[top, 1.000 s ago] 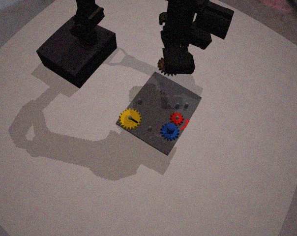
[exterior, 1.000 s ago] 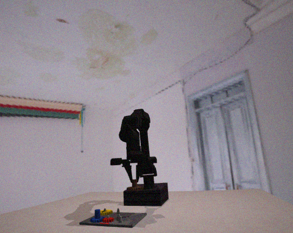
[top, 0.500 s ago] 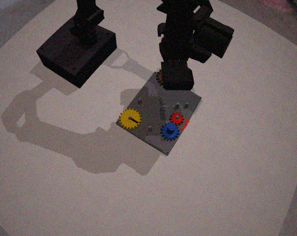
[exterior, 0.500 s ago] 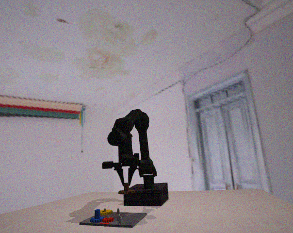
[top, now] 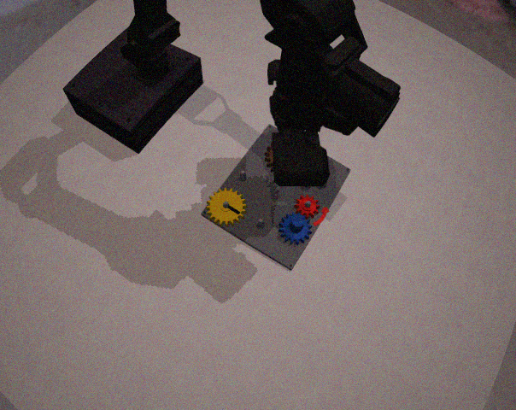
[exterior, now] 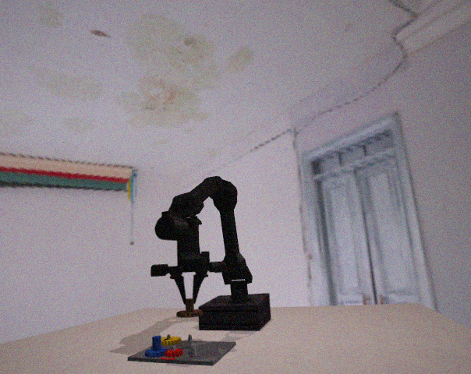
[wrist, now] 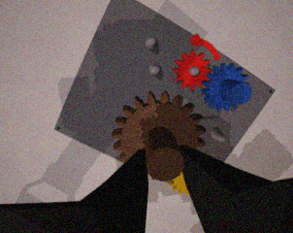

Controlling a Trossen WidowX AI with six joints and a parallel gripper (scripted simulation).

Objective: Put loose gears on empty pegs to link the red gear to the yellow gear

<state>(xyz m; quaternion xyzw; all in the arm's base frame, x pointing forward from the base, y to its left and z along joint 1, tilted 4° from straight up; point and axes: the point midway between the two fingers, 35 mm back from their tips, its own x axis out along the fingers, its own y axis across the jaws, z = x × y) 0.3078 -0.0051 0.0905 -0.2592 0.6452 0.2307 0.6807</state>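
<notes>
Now: gripper tip 7 cm short of the blue gear, 5 cm to the left of it and 9 cm above it. Also, from my gripper tip: brown gear: 1 cm below; red arrow: 9 cm ahead, 1 cm to the right, 11 cm below; red gear: 6 cm ahead, 1 cm to the right, 10 cm below.
</notes>
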